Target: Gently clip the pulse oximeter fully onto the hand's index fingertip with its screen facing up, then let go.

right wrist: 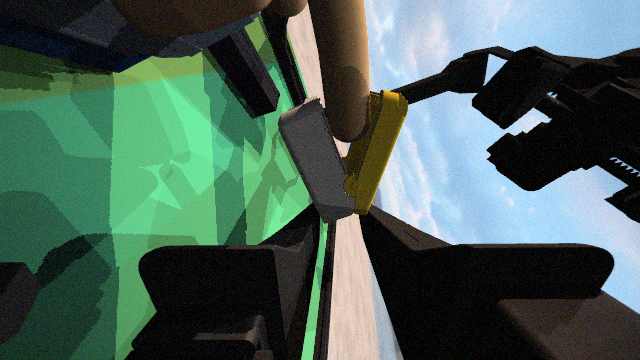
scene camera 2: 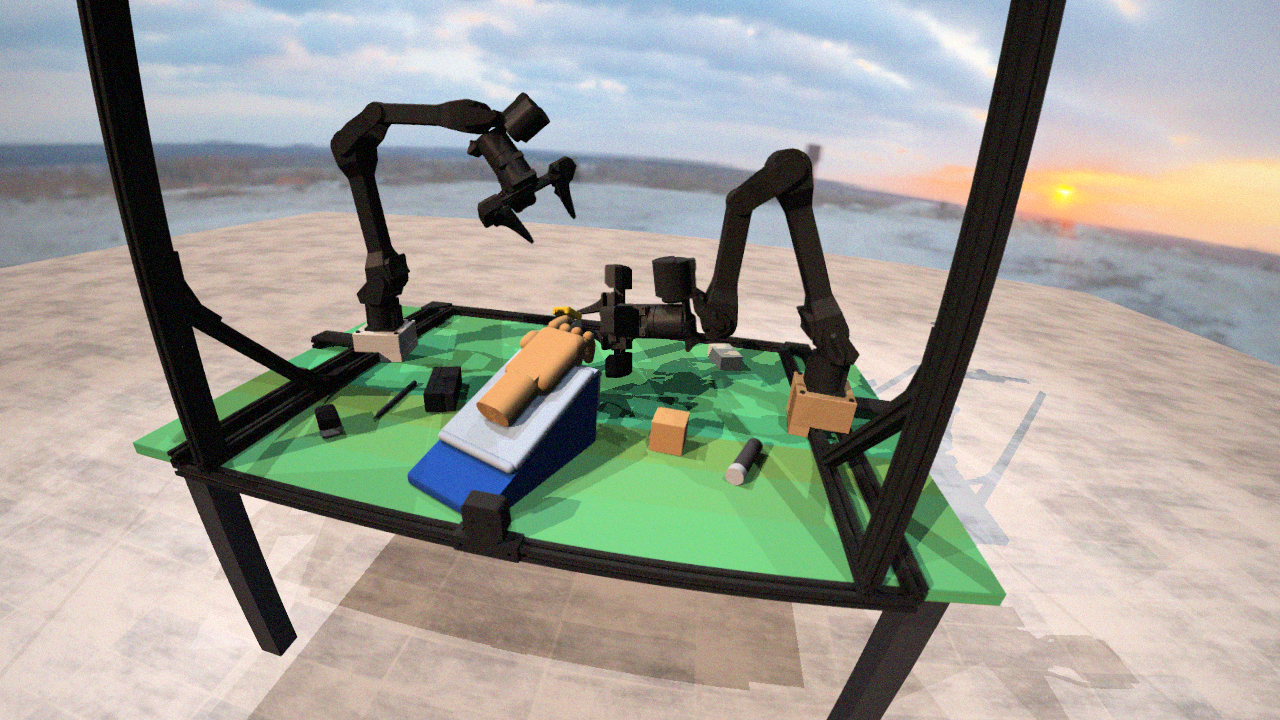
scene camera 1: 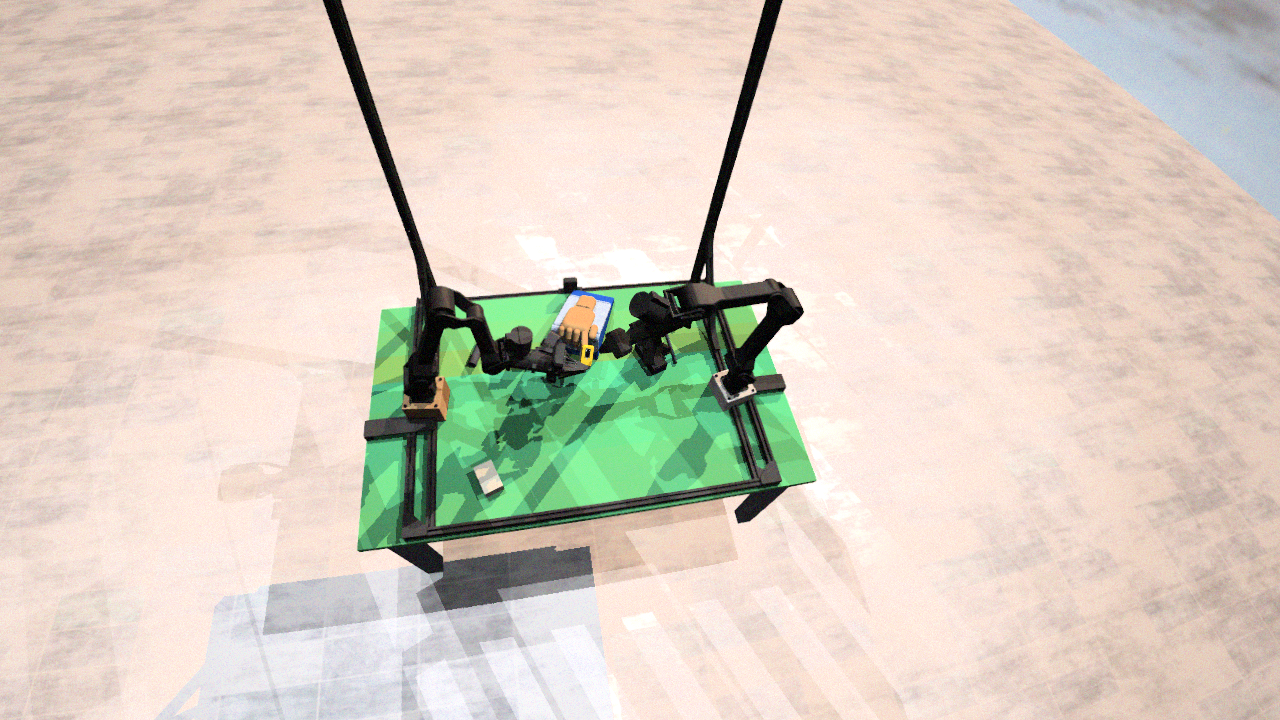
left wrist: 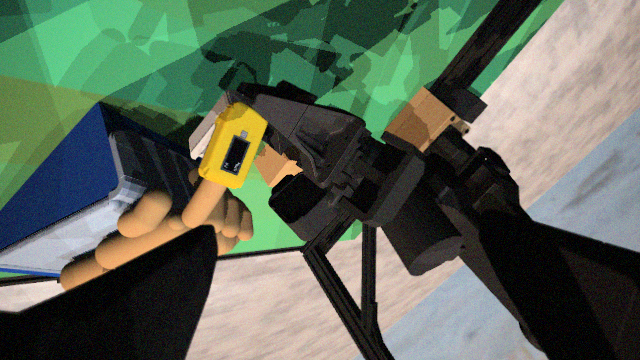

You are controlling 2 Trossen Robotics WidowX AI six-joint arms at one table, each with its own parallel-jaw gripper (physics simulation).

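Frame: origin at the left arm's base, x ahead, y left, z up, level; centimetres.
Seen in the pictures: left gripper, fingertip midpoint: (right wrist: 566, 163) (scene camera 2: 554, 230) (scene camera 1: 610, 346) (left wrist: 348, 231); right gripper, fingertip midpoint: (right wrist: 339, 209) (scene camera 2: 574, 321) (scene camera 1: 587, 369) (left wrist: 245, 93); left arm's base, link origin: (scene camera 2: 384, 326) (scene camera 1: 734, 383); right arm's base, link origin: (scene camera 2: 824, 386) (scene camera 1: 423, 392) (left wrist: 442, 142).
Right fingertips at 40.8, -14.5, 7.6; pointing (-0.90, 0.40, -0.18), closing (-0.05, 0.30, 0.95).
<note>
Pixels of each thing's middle, then the offset from my right fingertips to it, as dx, dy, dz. "spot": a spot on its surface instead.
- grey pulse oximeter, body centre: (right wrist: 331, 153) (left wrist: 225, 138) (scene camera 2: 567, 324) (scene camera 1: 585, 356) -0.9, -3.5, +0.5
- white pad, surface spot: (scene camera 2: 465, 438) spot: -12.9, -27.0, -7.7
- blue wedge, surface spot: (scene camera 2: 572, 425) spot: +1.0, -22.6, -7.7
- orange cube, body centre: (left wrist: 283, 163) (scene camera 2: 669, 430) +15.6, -17.9, -11.0
- dark cylinder, body centre: (scene camera 2: 745, 460) (scene camera 1: 478, 350) +26.3, -23.9, -12.2
- black box, body centre: (right wrist: 248, 72) (scene camera 2: 443, 388) (scene camera 1: 650, 356) -22.5, -4.7, -11.8
- thin rod, body centre: (scene camera 2: 395, 399) (scene camera 1: 669, 344) -30.6, -7.4, -13.0
- pale block, body centre: (scene camera 2: 724, 356) (scene camera 1: 488, 478) +32.8, +16.1, -12.0
The yellow and grey pulse oximeter (scene camera 1: 588, 353) (scene camera 2: 563, 312) (left wrist: 251, 122) (right wrist: 382, 155) has its screen facing up. In the right wrist view its jaws stand open in a V around the tip of the index finger (left wrist: 202, 205) (right wrist: 345, 65); a gap shows between fingertip and hinge. The tan hand (scene camera 1: 580, 317) (scene camera 2: 547, 358) lies palm down. My right gripper (scene camera 2: 586, 309) (right wrist: 339, 209) is shut on the oximeter's hinge end, in line with the finger. My left gripper (scene camera 2: 552, 229) (left wrist: 348, 231) is open and empty, raised above the hand and oximeter.
The hand rests on a white pad (scene camera 2: 465, 438) over a blue wedge (scene camera 2: 572, 425). An orange cube (scene camera 2: 668, 431) and a dark cylinder (scene camera 2: 750, 454) lie right of it in scene camera 2. A black box (scene camera 2: 442, 388) and thin rod (scene camera 2: 395, 400) lie left. A pale block (scene camera 1: 486, 479) (scene camera 2: 725, 356) lies apart.
</note>
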